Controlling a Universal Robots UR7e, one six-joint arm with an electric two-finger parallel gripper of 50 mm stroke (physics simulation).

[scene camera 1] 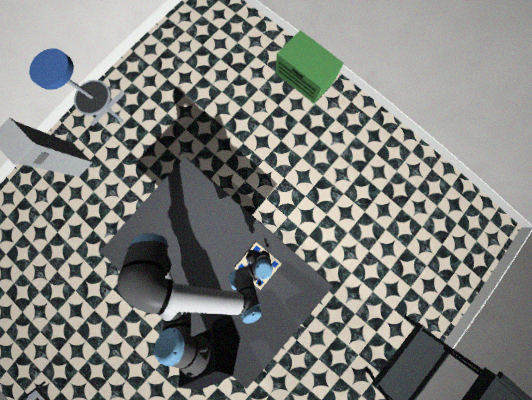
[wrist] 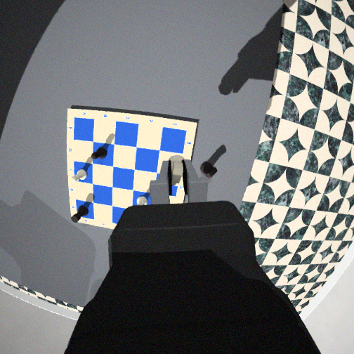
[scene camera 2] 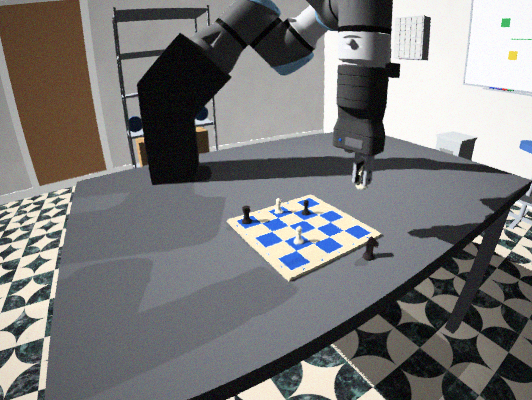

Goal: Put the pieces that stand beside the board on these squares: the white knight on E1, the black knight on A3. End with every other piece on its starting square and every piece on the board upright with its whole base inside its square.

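Frame: origin at the arm's base, x ahead, y left, z up, level; metres.
Seen in the pictures: gripper, fingertip midpoint: [scene camera 2: 361,182]; arm's base, link origin: [scene camera 1: 196,355] [scene camera 2: 208,56].
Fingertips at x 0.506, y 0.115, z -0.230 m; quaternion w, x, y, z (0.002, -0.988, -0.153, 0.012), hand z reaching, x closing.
Pixels of each thing's middle, then the offset from my fingertips to it. "pt": a spot on its surface instead. Level surfaces: height alone.
- white knight, body centre: [scene camera 2: 363,176] 0.001 m back, 0.003 m left, 0.011 m up
- black knight, body centre: [scene camera 2: 370,247] 0.056 m ahead, 0.013 m right, 0.095 m down
- board, body centre: [scene camera 2: 302,228] [scene camera 1: 258,265] 0.079 m back, 0.067 m right, 0.112 m down
- E1, surface spot: [scene camera 2: 358,232] pt 0.009 m back, 0.017 m left, 0.109 m down
- A3, surface spot: [scene camera 2: 269,239] pt 0.069 m back, 0.142 m right, 0.109 m down
- black rook, body centre: [scene camera 2: 246,214] 0.149 m back, 0.154 m right, 0.092 m down
- white piece, body centre: [scene camera 2: 278,205] 0.156 m back, 0.079 m right, 0.093 m down
- black piece, body centre: [scene camera 2: 305,206] 0.124 m back, 0.032 m right, 0.093 m down
- white pawn, body centre: [scene camera 2: 298,234] 0.038 m back, 0.100 m right, 0.093 m down
- grey table, surface height: 0.115 m down
My gripper [scene camera 2: 361,179] [wrist: 176,170] is shut on the white knight [scene camera 2: 360,185] [wrist: 176,165], held in the air above table height; the fingers partly hide it. The black knight [scene camera 2: 370,248] [wrist: 209,170] stands upright on the table beside the board [scene camera 2: 288,275] [wrist: 100,129], off its 1 side. E1 [scene camera 2: 358,232] [wrist: 174,140] is a bare blue corner square. A3 [scene camera 2: 269,239] is bare blue. A black rook [scene camera 2: 246,215] [wrist: 80,214] stands on A5, a white piece [scene camera 2: 279,205] [wrist: 80,175] on C5, a black piece [scene camera 2: 306,207] [wrist: 100,153] on D4, a white pawn [scene camera 2: 299,235] [wrist: 142,201] on B2.
The grey table [scene camera 2: 150,220] [scene camera 1: 295,320] carries the board and the arm's black base [scene camera 2: 167,115]. The arm covers part of the board in scene camera 1. A shelf rack [scene camera 2: 119,55] stands behind; a green cabinet [scene camera 1: 310,62] stands on the floor away from the table.
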